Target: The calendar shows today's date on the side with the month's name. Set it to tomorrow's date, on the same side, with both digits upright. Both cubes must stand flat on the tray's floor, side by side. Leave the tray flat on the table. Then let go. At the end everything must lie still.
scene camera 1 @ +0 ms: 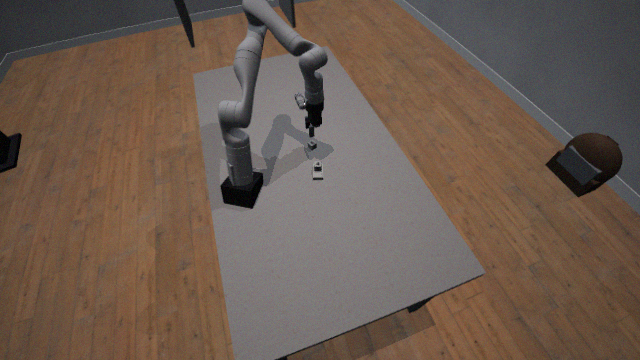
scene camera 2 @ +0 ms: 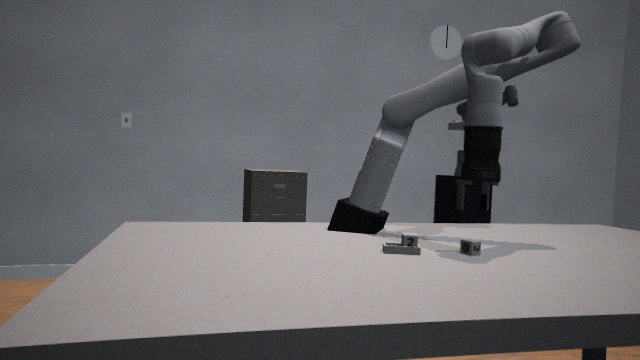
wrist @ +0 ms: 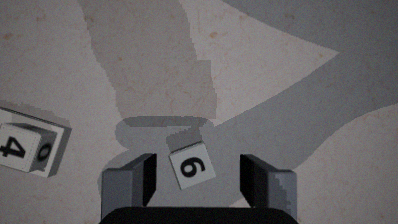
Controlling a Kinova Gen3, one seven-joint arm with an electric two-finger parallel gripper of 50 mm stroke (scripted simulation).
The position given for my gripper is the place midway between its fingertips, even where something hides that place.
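My gripper (scene camera 2: 472, 209) is visible; the wrist view also shows my gripper (wrist: 198, 172).
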